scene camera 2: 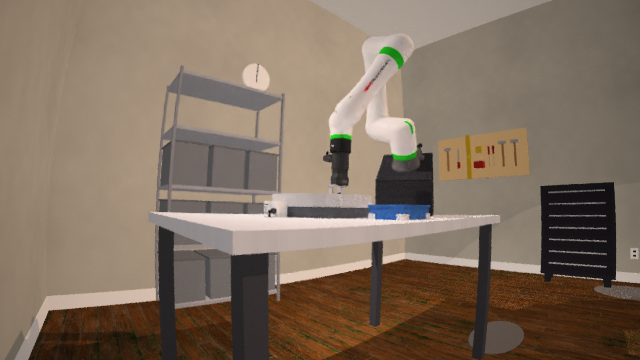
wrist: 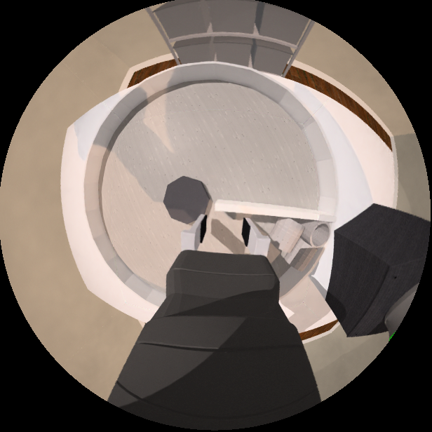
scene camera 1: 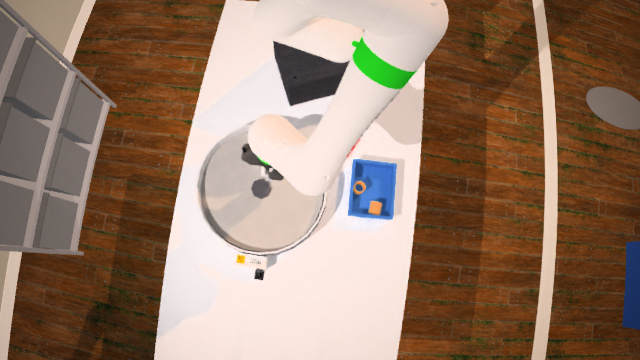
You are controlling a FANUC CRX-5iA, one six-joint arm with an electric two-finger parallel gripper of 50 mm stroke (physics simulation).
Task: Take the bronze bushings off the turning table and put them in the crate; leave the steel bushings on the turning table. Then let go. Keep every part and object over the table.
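Frame: origin at the arm's base, x ahead, y left, z up, level; metres.
Where they show: arm's base at its link origin: [scene camera 2: 405,165].
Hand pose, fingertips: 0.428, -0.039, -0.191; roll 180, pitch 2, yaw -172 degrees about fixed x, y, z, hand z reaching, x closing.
Each offset is from my fingertips to the top centre of the thing, as dx, dy, dz. "spot": to the spot under its first point.
My gripper [scene camera 1: 267,171] [scene camera 2: 335,190] [wrist: 224,224] is open and empty, low over the turning table [scene camera 1: 235,215] [scene camera 2: 300,200] [wrist: 215,120], beside its dark hub. In the wrist view, a steel bushing [wrist: 287,235] lies right of the fingers, an upright one [wrist: 310,235] stands by the rim, and another [wrist: 307,258] lies close to both. No bronze bushing shows on the turning table; part of it is hidden by the gripper and arm. The blue crate @[-0.044, +0.332, -0.021] [scene camera 1: 375,161] [scene camera 2: 400,212] holds an upright bronze bushing @[-0.040, +0.289, -0.028] [scene camera 1: 355,188] and one lying on its side @[spot: +0.012, +0.355, -0.028] [scene camera 1: 375,207].
A raised rim surrounds the turning table. A pale bar [wrist: 275,210] runs from near the hub @[+0.057, -0.017, -0.010] [scene camera 1: 261,189] [wrist: 186,200] to the rim, just beyond the fingers. A black box [scene camera 1: 310,80] [scene camera 2: 404,192] [wrist: 365,245] stands near the arm's base. A small control unit @[spot: +0.287, +0.029, -0.013] [scene camera 1: 254,261] sits at the turning table's edge.
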